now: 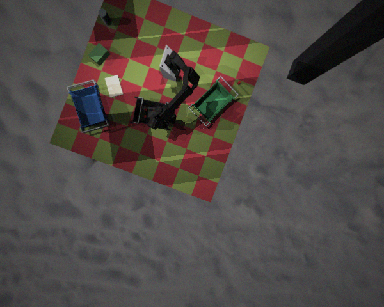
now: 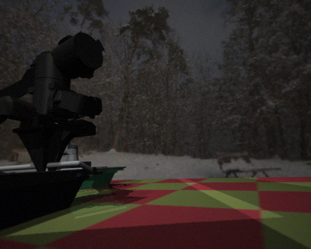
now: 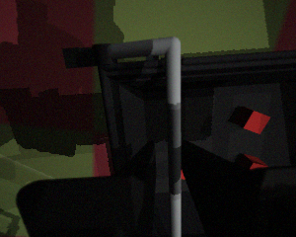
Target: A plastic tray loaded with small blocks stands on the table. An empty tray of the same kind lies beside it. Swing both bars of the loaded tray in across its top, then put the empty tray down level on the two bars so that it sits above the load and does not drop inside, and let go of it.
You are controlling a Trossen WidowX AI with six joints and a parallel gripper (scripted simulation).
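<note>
Now: the green tray 26 cm behind my gripper tip, 29 cm to the left of it and 1 cm below it. The rest, counted from my gripper tip: cream block 11 cm behind, 45 cm to the right, 5 cm below; green block 29 cm behind, 62 cm to the right, 4 cm below.
</note>
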